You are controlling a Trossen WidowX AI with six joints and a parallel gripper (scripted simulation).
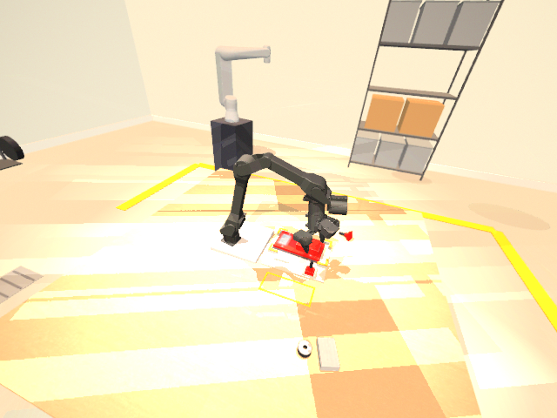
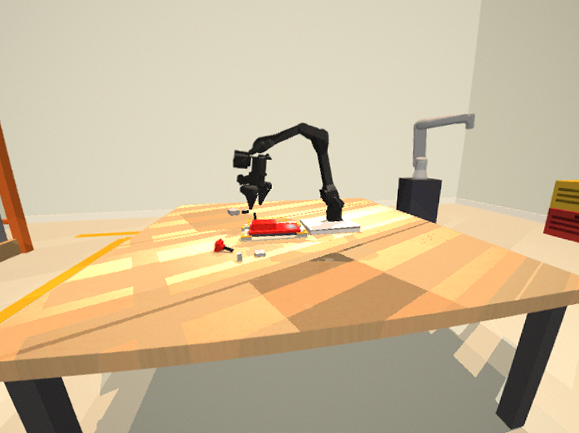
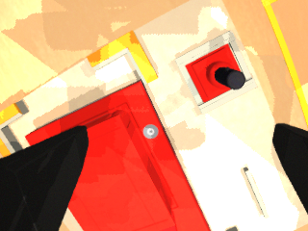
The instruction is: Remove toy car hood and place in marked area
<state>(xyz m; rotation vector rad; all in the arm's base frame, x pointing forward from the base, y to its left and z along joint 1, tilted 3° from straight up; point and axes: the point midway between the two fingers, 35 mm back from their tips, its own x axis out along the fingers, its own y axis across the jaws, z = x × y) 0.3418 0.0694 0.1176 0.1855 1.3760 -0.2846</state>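
My gripper tip is 7 cm to the right of the hood, 5 cm above it and 4 cm past it. From my gripper tip the other things lie so: wheel: 31 cm to the right, 10 cm ahead, 9 cm below.
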